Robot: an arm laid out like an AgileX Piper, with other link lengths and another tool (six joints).
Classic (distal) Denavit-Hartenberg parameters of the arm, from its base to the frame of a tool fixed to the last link. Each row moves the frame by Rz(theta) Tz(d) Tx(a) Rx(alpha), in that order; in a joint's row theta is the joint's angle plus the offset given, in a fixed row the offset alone. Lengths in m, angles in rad.
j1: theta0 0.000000  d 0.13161  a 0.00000  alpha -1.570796
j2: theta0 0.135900  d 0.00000  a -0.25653  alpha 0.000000
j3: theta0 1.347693  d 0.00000  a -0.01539  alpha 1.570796
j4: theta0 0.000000  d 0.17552  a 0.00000  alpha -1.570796
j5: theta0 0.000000  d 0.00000  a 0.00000  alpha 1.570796
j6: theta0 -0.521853  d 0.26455  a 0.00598  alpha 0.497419
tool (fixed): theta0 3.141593  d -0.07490  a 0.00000  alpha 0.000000
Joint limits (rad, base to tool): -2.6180..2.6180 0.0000..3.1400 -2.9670..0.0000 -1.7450..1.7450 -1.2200..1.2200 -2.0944..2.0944
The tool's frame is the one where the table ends.
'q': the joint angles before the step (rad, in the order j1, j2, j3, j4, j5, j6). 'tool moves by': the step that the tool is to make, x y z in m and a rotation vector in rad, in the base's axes. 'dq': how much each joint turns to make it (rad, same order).
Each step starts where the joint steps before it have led.
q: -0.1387, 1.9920, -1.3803, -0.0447, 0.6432, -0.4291
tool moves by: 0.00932, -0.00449, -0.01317, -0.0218, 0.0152, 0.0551
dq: -0.0034, 0.0662, -0.0475, 0.0009, -0.0084, -0.0637
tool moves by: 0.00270, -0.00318, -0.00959, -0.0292, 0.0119, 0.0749
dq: -0.0001, 0.0341, -0.0098, -0.0007, -0.0188, -0.0799
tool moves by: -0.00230, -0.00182, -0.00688, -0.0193, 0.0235, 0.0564
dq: 0.0000, 0.0190, 0.0000, -0.0001, 0.0000, -0.0606
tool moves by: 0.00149, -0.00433, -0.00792, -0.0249, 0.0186, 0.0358
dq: 0.0000, 0.0317, -0.0177, -0.0223, 0.0001, -0.0249
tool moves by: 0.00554, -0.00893, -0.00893, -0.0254, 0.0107, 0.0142
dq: -0.0099, 0.0454, -0.0388, -0.0290, -0.0001, -0.0081
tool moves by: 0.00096, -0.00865, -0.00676, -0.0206, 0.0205, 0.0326
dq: -0.0144, 0.0318, -0.0272, -0.0097, 0.0098, -0.0449
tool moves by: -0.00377, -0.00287, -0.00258, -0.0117, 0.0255, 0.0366
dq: -0.0041, 0.0077, -0.0035, -0.0010, 0.0162, -0.0440
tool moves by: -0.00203, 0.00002, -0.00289, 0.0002, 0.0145, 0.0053
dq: 0.0000, 0.0080, -0.0009, 0.0001, 0.0069, -0.0063
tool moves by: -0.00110, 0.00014, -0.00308, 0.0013, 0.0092, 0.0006
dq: 0.0000, 0.0085, 0.0000, 0.0000, 0.0007, -0.0007
